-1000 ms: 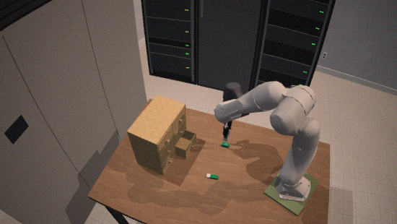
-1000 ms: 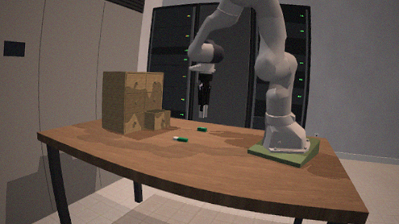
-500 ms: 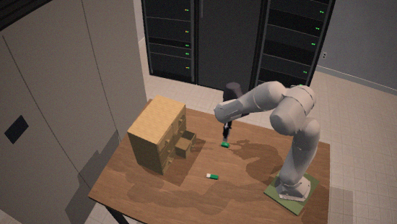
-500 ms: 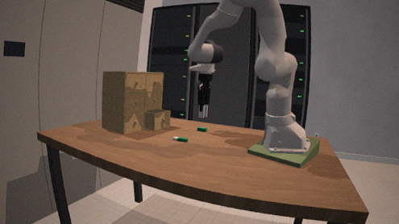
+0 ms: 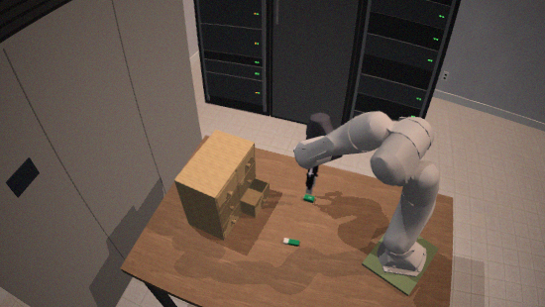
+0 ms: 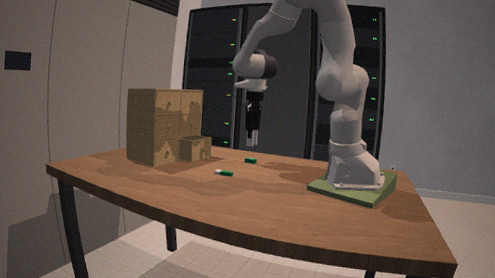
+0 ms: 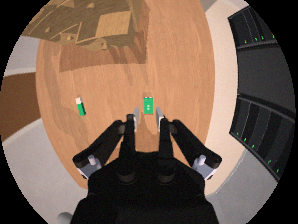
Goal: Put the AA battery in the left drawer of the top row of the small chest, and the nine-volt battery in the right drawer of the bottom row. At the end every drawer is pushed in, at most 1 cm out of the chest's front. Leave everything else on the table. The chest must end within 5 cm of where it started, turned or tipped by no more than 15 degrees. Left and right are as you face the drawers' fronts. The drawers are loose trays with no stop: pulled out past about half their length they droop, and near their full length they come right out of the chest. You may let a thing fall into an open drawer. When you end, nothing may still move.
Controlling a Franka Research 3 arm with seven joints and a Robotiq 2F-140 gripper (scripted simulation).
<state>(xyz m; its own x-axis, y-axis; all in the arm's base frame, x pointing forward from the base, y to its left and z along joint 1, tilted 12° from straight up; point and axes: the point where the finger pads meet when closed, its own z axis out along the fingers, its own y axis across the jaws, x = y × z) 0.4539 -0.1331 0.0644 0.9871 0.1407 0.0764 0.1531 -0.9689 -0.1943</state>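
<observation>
My gripper is now 100 mm above the nine-volt battery and 10 mm short of it. Also, from my hand: white-and-green cylinder (240 mm to the left, 100 mm below, 30 mm behind); AA battery (290 mm ahead, 280 mm to the left, 110 mm above).
</observation>
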